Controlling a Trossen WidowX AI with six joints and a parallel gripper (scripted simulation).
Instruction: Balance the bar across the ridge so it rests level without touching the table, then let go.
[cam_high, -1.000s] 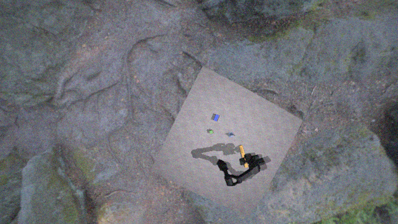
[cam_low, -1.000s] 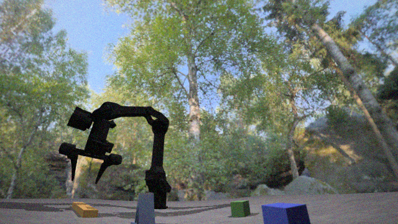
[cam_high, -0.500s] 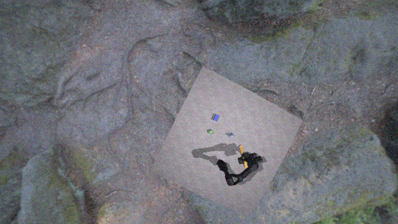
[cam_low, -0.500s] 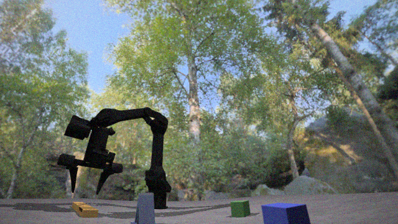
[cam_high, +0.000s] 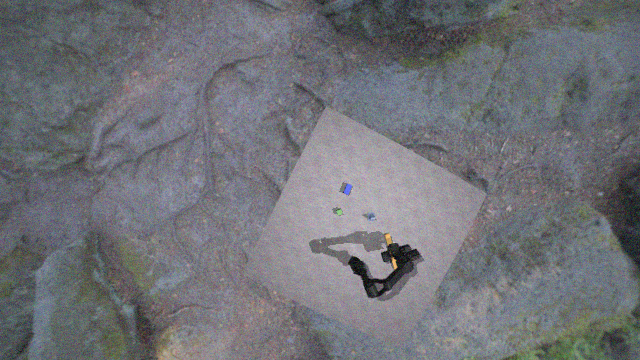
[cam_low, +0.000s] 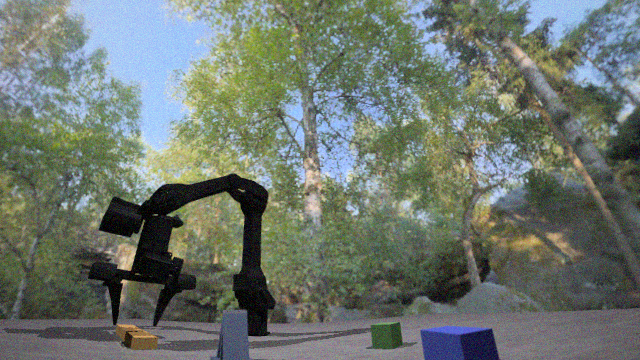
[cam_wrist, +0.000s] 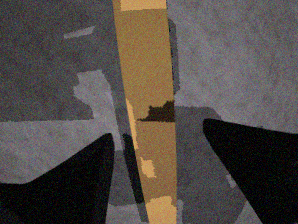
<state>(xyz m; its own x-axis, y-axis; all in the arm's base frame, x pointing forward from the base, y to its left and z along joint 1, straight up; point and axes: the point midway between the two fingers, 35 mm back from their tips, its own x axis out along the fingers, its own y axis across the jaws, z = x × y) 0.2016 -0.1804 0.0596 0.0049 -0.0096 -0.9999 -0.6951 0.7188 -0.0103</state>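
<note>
Right now the bar is 20 mm behind my gripper tip, 20 mm to the right of it and 20 mm below it. The rest, counted from my gripper tip: blue cube 220 mm ahead, 450 mm to the left, 10 mm below; green cube 60 mm ahead, 430 mm to the left, 10 mm below.
</note>
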